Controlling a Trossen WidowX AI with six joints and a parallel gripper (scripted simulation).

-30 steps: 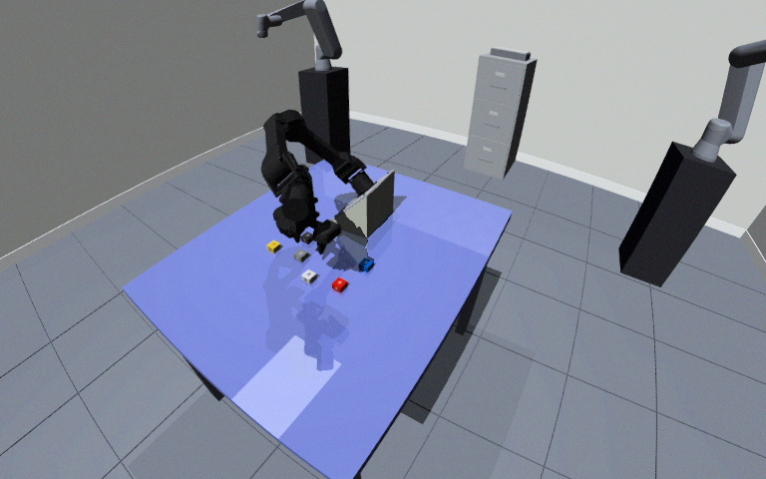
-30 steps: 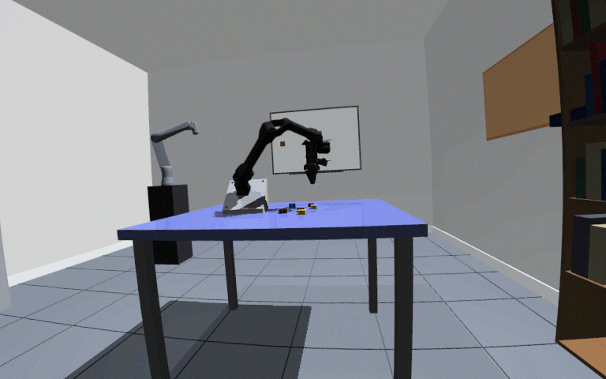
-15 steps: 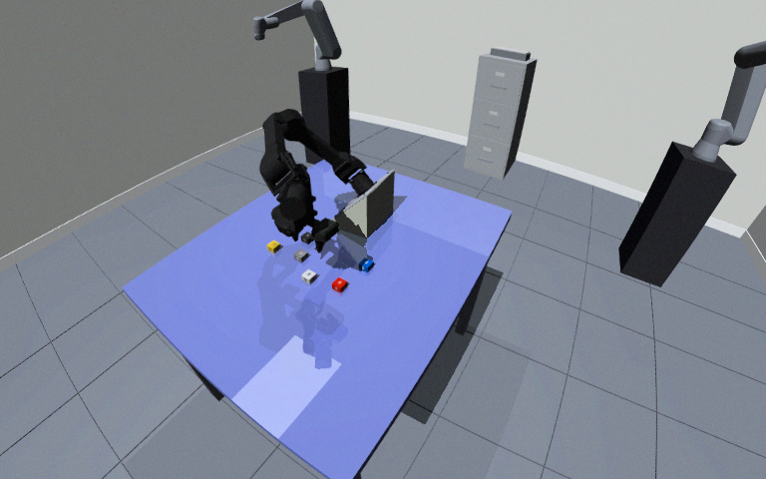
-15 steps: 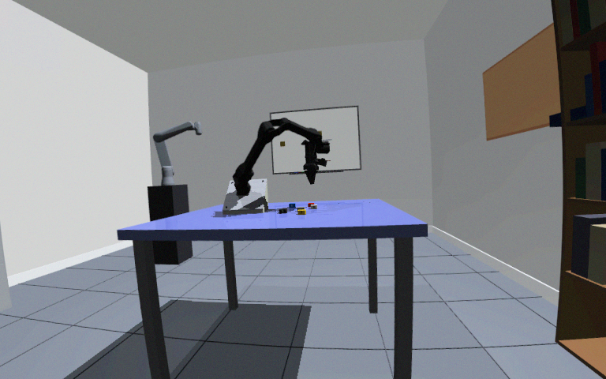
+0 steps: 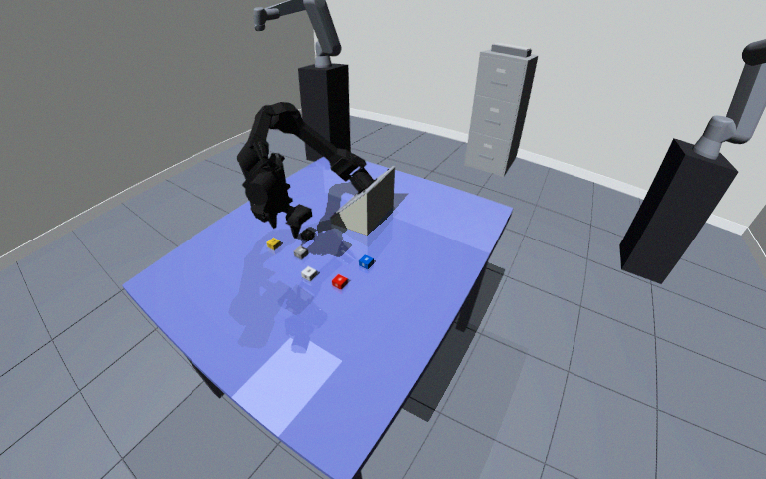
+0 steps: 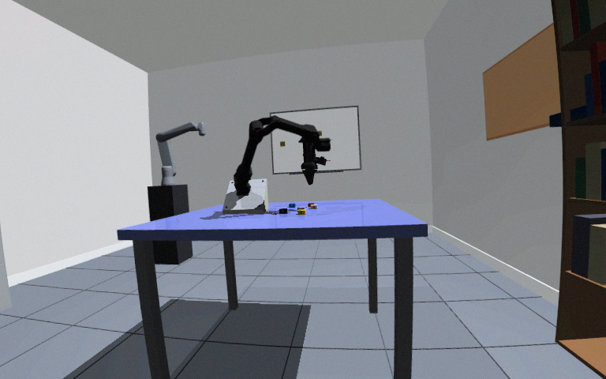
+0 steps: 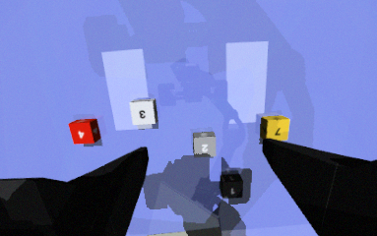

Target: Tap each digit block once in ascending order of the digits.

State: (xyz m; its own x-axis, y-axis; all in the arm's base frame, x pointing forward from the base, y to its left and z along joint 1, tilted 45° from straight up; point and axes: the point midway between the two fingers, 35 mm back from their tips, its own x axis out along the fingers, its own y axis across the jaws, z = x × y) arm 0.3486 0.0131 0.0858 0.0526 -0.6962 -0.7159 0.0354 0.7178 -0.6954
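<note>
Now: the blue block 0 12 cm behind my gripper tip, 19 cm to the left of it and 12 cm below it. The rest, counted from my gripper tip: yellow block: 4 cm behind, 11 cm to the right, 12 cm below; then grey block 2: 5 cm behind, 1 cm to the right, 12 cm below; then white block 3: 1 cm ahead, 7 cm to the left, 12 cm below.
</note>
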